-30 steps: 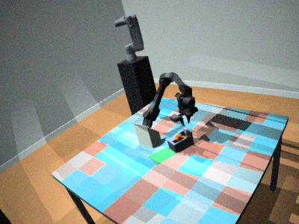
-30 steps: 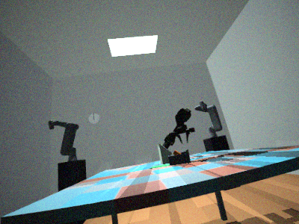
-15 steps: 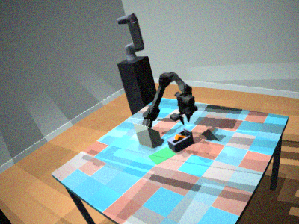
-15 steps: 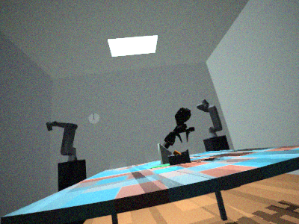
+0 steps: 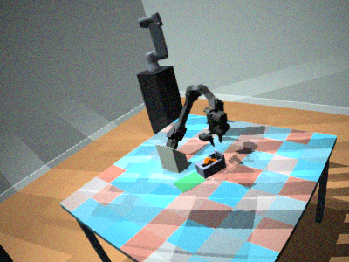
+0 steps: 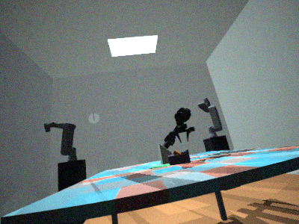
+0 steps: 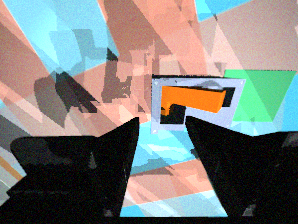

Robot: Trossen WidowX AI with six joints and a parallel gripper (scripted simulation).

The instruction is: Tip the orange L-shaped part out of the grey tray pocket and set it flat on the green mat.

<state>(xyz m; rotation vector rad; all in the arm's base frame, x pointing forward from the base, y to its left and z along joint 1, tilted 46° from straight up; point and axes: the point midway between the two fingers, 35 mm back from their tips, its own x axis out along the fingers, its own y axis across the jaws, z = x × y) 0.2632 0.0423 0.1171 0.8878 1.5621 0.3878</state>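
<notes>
The orange L-shaped part lies 10 cm below my gripper tip, 3 cm to the right of it and 2 cm behind it. Round my gripper tip: green mat (20 cm to the right, 16 cm below, 9 cm behind).
</notes>
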